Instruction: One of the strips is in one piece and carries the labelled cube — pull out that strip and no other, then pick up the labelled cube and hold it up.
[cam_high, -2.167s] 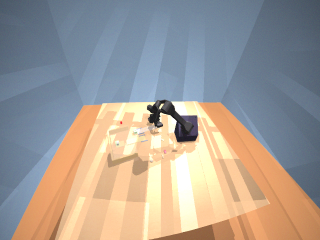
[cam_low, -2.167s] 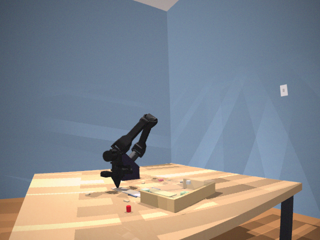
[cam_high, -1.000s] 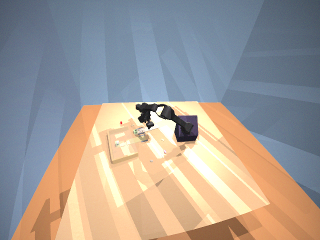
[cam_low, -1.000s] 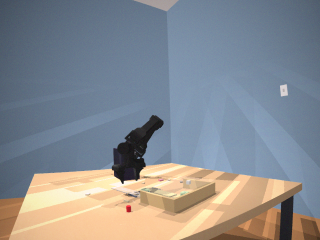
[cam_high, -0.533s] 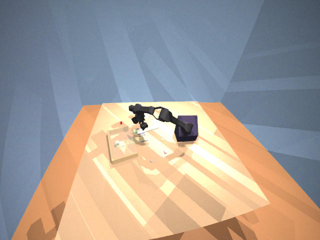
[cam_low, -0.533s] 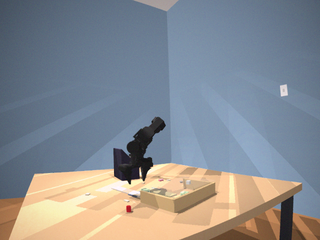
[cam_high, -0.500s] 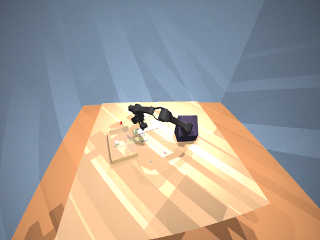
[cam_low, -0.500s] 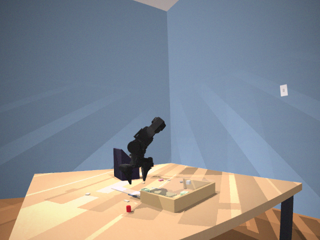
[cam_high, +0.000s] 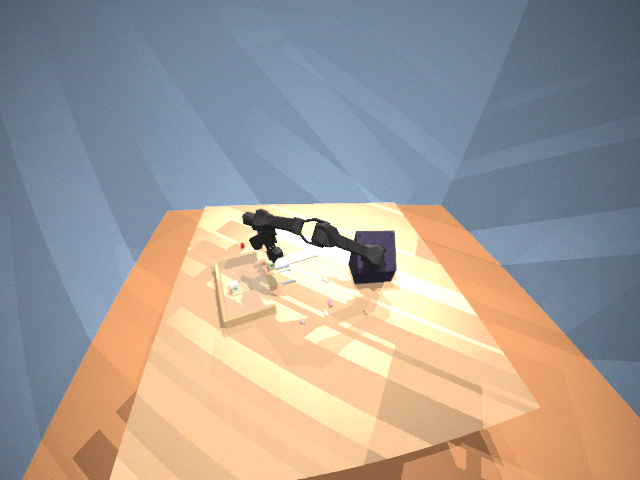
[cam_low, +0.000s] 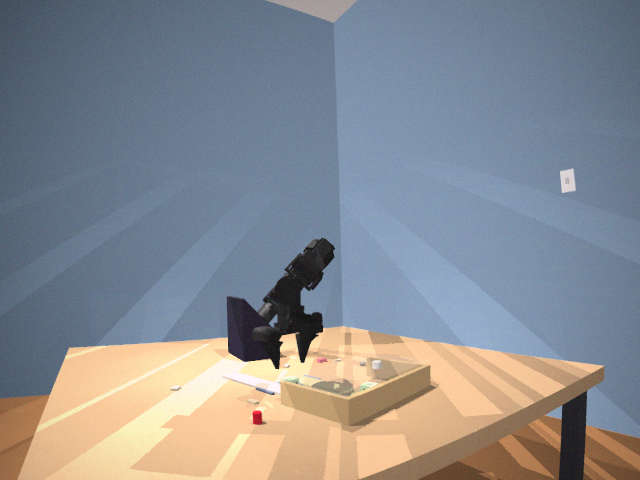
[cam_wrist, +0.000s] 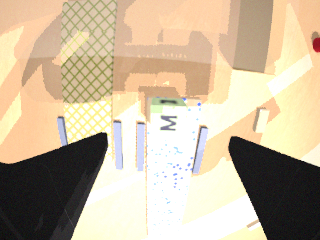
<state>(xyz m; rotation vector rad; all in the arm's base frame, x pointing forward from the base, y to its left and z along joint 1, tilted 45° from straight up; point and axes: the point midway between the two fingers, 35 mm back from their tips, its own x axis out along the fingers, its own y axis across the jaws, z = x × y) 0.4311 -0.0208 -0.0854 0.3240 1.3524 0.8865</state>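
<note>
The yellow cross-hatched strip is 10 mm behind my gripper tip, 90 mm to the left of it and 60 mm below it. Round my gripper tip: white cube 130 mm ahead, 160 mm to the left, 10 mm above; pink block 250 mm behind, 220 mm to the left, 60 mm below; red cylinder 160 mm ahead, 140 mm to the right, 50 mm below.
</note>
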